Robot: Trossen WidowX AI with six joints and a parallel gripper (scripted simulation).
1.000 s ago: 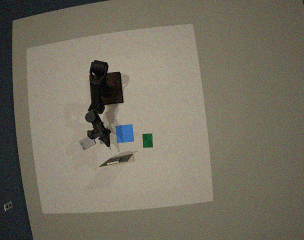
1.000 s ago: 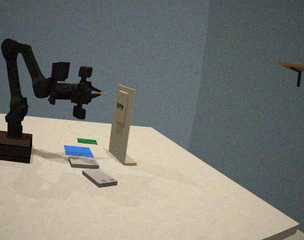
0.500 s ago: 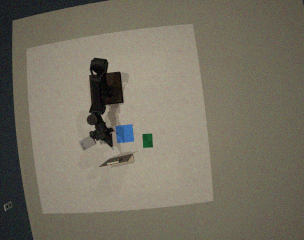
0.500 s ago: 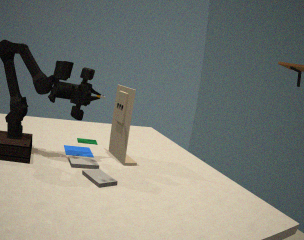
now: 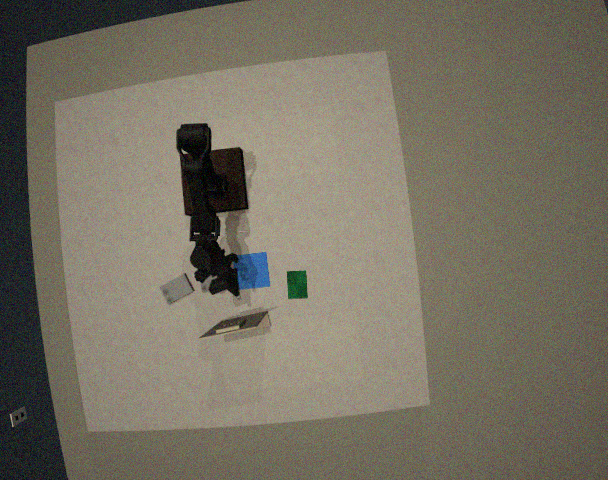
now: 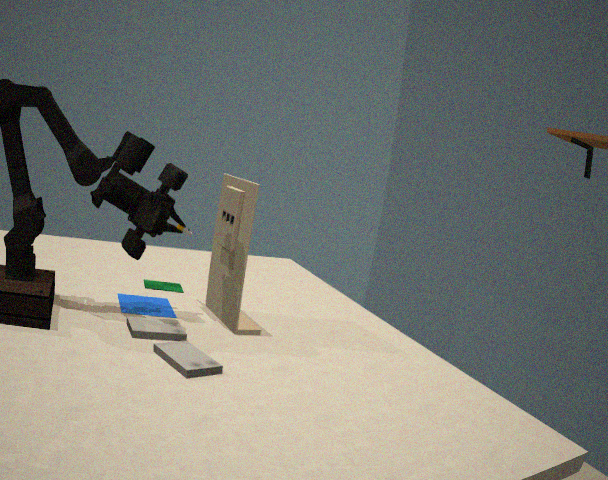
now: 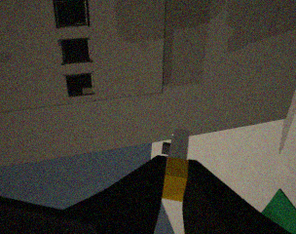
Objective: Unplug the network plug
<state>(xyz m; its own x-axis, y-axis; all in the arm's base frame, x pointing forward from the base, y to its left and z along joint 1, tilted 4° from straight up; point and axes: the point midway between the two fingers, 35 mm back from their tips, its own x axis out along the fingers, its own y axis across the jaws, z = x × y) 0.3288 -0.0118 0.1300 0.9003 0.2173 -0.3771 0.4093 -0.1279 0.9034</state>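
The blue square is 6 cm behind my gripper tip, 3 cm to the left of it and 17 cm below it. The rest, counted from my gripper tip: beige panel (10 cm ahead, 3 cm to the right, 4 cm below); plug (right at my gripper tip); green patch (3 cm ahead, 17 cm to the left, 17 cm below).
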